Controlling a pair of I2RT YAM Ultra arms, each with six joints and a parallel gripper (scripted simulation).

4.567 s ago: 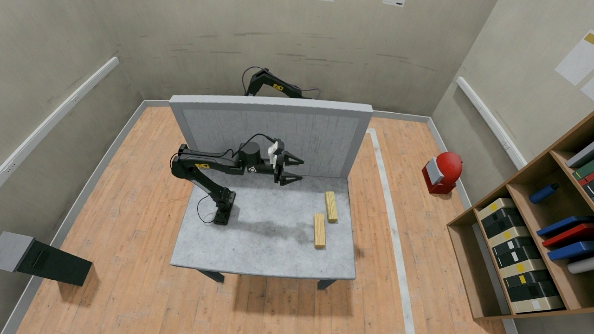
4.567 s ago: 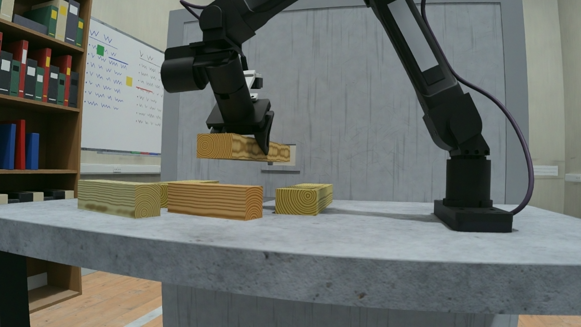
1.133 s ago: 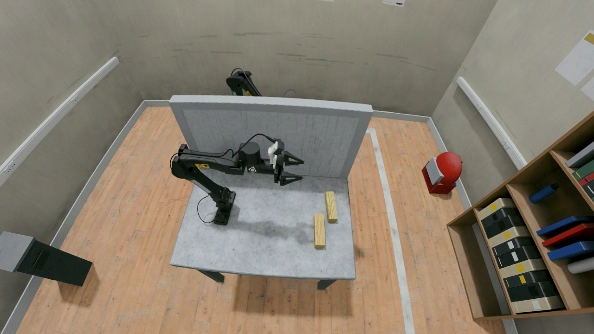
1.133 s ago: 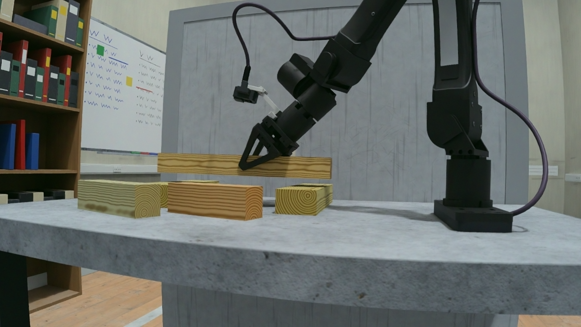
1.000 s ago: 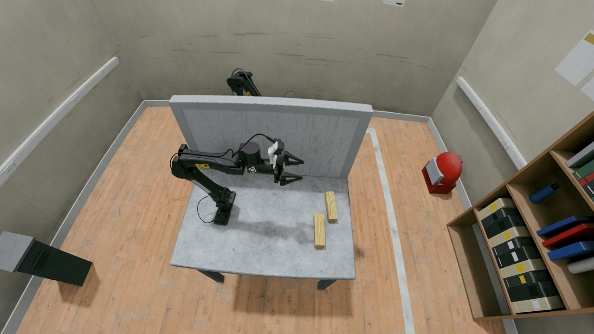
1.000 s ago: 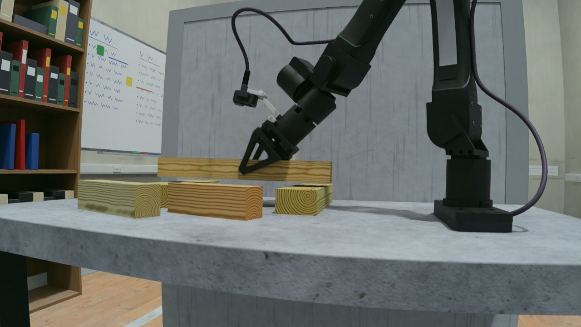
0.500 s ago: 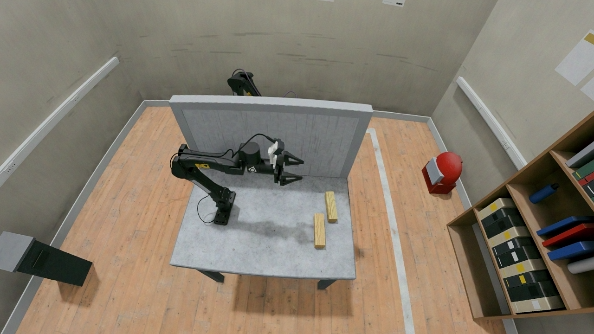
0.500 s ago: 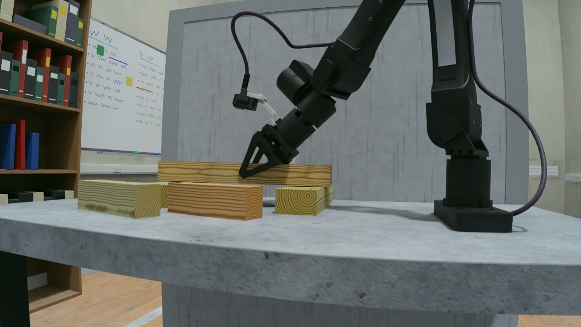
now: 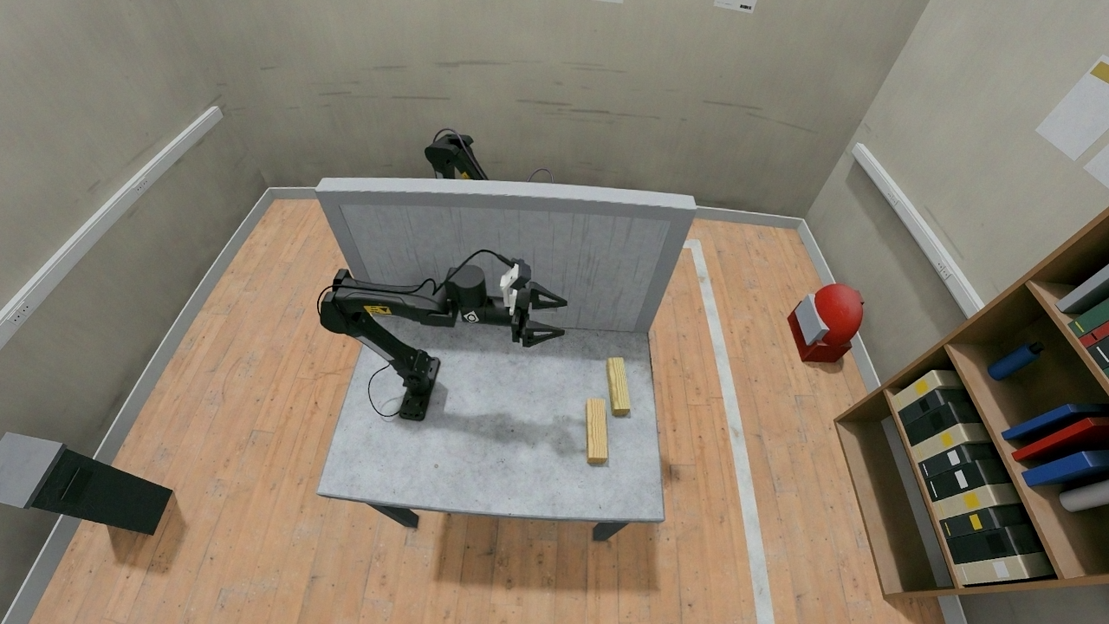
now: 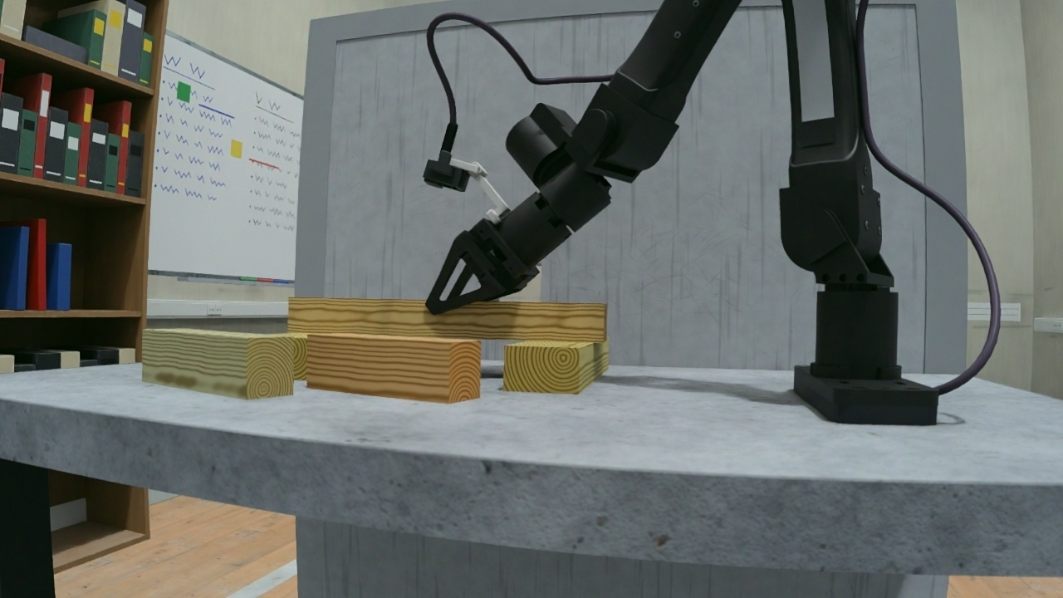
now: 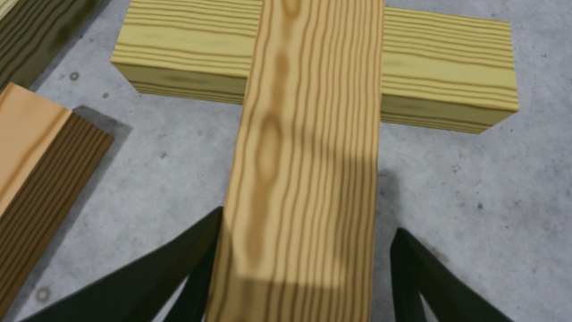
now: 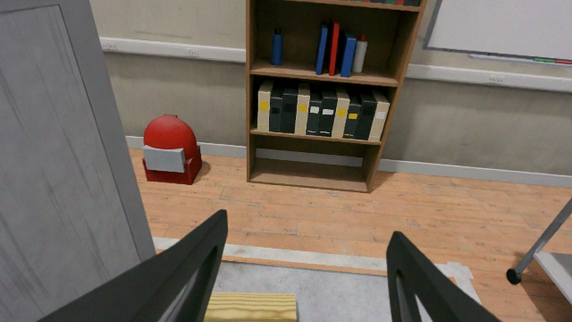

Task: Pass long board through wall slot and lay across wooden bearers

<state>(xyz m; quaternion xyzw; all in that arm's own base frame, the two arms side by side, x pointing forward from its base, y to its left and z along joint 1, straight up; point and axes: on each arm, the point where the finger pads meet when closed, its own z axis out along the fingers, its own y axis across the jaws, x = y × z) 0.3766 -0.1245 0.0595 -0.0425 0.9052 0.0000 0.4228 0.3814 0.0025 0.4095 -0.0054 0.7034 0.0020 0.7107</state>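
My left gripper is now 20 mm above the long board.
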